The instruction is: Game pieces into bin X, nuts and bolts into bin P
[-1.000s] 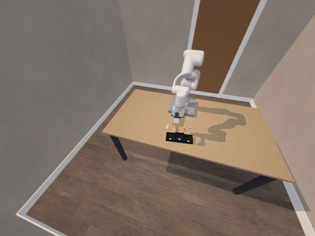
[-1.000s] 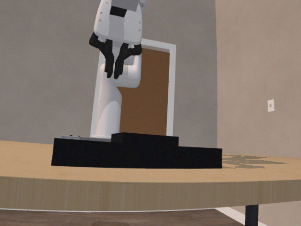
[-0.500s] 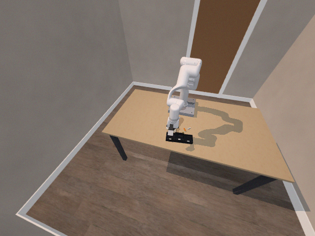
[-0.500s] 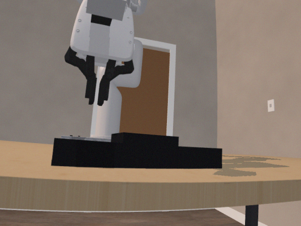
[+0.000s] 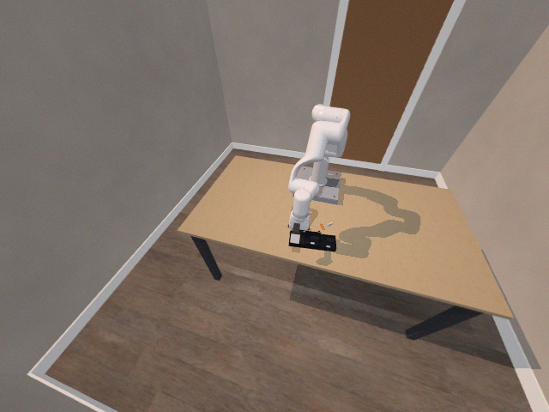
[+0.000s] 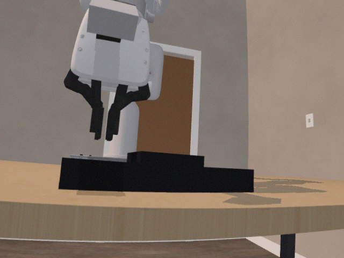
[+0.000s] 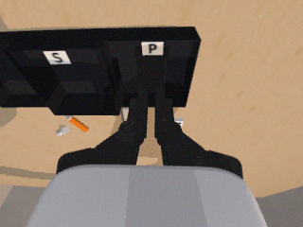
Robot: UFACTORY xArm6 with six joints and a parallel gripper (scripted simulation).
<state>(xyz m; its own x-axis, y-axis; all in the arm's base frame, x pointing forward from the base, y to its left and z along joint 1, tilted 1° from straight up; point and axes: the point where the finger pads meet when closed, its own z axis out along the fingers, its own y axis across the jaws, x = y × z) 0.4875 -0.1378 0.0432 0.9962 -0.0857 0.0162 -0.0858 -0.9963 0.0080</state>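
Right now the black bin is 8 cm to the left of my hand and 6 cm below it. The rest, counted from my hand: orange battery (11 cm behind, 15 cm to the left, 7 cm below); white domino (13 cm behind, 3 cm to the right, 7 cm below); yellow nut (7 cm behind, 13 cm to the left, 7 cm below).
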